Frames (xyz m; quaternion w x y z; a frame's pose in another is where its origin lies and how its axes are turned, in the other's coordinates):
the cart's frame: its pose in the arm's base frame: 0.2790 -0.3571 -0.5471 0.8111 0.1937 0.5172 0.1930
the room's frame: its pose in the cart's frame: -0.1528 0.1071 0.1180 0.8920 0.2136 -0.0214 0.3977
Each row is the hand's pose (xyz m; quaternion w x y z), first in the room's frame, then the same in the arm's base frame.
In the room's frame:
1: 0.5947 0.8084 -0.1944 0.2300 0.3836 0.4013 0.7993
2: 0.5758 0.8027 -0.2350 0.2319 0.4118 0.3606 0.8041
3: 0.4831 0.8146 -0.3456 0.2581 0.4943 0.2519 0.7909
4: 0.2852 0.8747 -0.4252 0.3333 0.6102 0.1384 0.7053
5: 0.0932 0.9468 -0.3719 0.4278 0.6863 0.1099 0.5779
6: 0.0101 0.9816 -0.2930 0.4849 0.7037 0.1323 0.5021
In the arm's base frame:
1: 0.3478 0.3387 0.4180 0.5391 -0.5380 -0.0428 -0.6466
2: 0.3031 0.3360 0.4119 0.5388 -0.5739 -0.0265 -0.6162
3: 0.1656 0.2931 0.4258 0.5191 -0.6753 -0.0089 -0.5239
4: 0.0162 0.1460 0.4977 0.4583 -0.7967 -0.0613 -0.3893
5: -0.0081 -0.0444 0.5876 0.3823 -0.8549 -0.1820 -0.2998
6: 0.0330 -0.1474 0.6328 0.3371 -0.8580 -0.2679 -0.2801

